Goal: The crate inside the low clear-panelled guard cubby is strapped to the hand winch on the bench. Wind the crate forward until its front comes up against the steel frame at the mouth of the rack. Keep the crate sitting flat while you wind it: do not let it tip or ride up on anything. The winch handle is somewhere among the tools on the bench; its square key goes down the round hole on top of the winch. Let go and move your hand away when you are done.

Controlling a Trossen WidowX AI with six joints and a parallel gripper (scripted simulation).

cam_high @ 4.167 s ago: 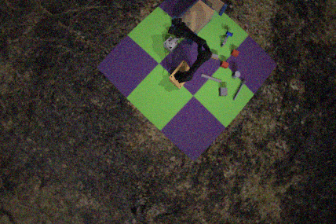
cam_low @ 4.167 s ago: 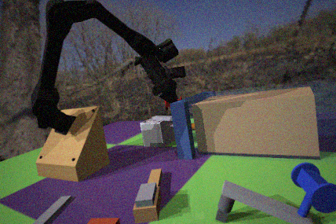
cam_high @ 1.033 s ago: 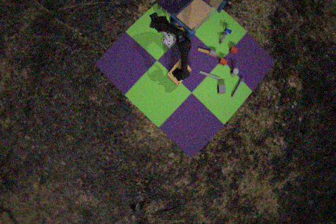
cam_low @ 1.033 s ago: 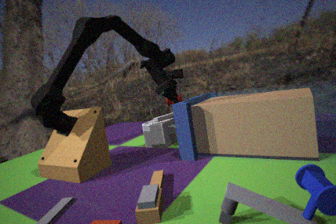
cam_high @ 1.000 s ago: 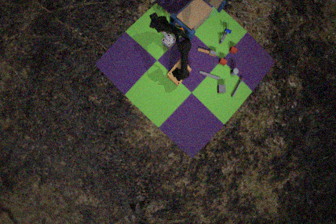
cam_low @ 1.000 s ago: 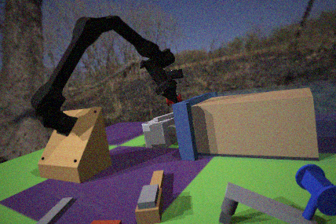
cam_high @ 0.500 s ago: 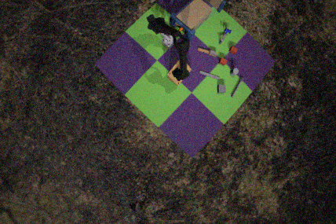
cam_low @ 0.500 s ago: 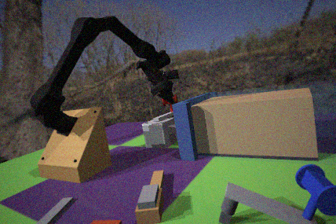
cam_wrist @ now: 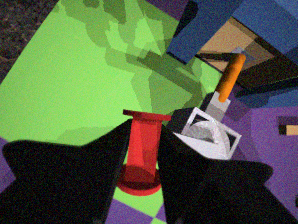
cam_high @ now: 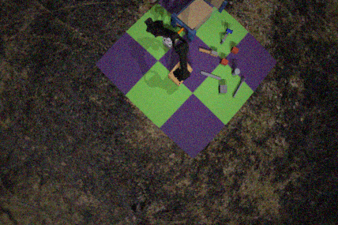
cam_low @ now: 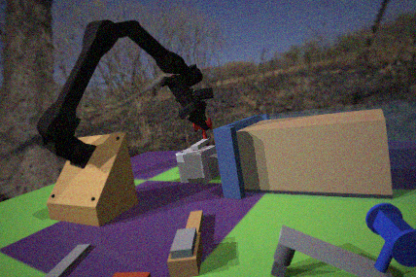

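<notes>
Now: the grey winch 11 cm to the right of my gripper tip and 10 cm below it. The rest, counted from my gripper tip: red grip (1 cm behind, 1 cm to the right); then grey bar (9 cm ahead, 58 cm to the right, 13 cm below); then wood-and-grey block (23 cm ahead, 41 cm to the right, 11 cm below).
</notes>
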